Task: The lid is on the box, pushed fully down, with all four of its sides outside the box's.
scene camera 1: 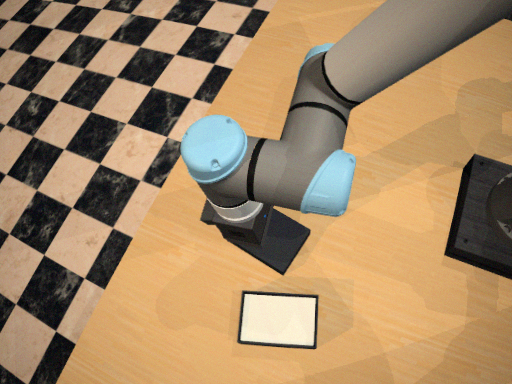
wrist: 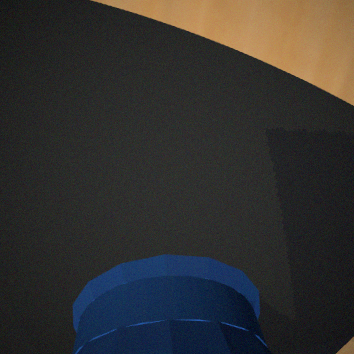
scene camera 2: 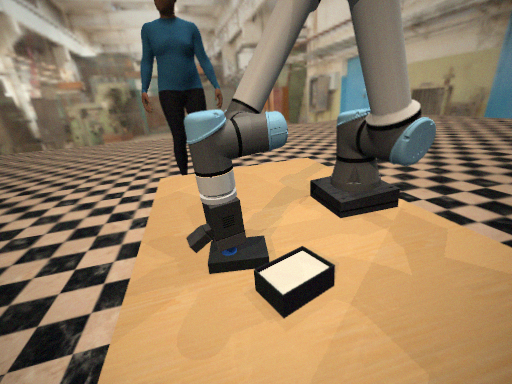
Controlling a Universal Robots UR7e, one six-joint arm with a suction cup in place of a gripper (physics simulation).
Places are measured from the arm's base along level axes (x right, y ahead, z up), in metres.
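Where they show: hand, tool point: [wrist: 166, 278] [scene camera 2: 230, 255]; arm's base, link origin: [scene camera 2: 354, 182].
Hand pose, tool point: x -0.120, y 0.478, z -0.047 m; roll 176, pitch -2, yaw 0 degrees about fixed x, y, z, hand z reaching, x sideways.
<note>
Things, the pixels of their top centre, and the offset from my tool point. Level surfaces: height alone.
- black lid, top centre: [scene camera 1: 265, 231] [scene camera 2: 238, 248] dx -0.001, dy -0.020, dz +0.013 m
- black box, top centre: [scene camera 1: 278, 318] [scene camera 2: 294, 267] dx -0.146, dy -0.080, dz +0.034 m
- wooden table, surface height: dz -0.014 m
The black lid [scene camera 1: 286, 241] [scene camera 2: 256, 256] [wrist: 150, 150] lies flat on the table, closed top up, turned at an angle to the box. The black box [scene camera 1: 279, 345] [scene camera 2: 311, 291] stands upright beside it, open at the top, with a cream-coloured surface inside its rim. My gripper's blue suction cup [scene camera 2: 230, 251] [wrist: 167, 300] is down on the lid's top, pressed against it, with suction on. In scene camera 1 the gripper body and wrist hide the cup and part of the lid.
The wooden table [scene camera 1: 400, 310] [scene camera 2: 400, 310] carries the lid and box. The arm's dark base plate [scene camera 1: 475, 215] [scene camera 2: 345, 202] is at the right in scene camera 1. The table edge runs left of the lid. A person [scene camera 2: 175, 55] stands behind the table.
</note>
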